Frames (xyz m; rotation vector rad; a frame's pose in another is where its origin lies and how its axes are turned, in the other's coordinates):
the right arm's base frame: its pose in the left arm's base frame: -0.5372 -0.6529 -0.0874 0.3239 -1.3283 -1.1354
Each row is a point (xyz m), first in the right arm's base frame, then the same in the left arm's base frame.
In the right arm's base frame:
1: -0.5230 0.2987 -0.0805
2: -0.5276 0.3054 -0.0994
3: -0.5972 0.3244 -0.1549
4: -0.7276 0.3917 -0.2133
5: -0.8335 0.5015 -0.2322
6: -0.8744 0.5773 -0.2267
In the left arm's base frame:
1: -0.2430 -0.1321 -0.1946
2: -0.2227 -0.1329 -0.1977
3: -0.1541 -0.0911 -0.2404
4: -0.0506 0.0202 -0.2835
5: 0.0340 0.1477 -0.2688
6: 0.0709 0.2177 -0.2343

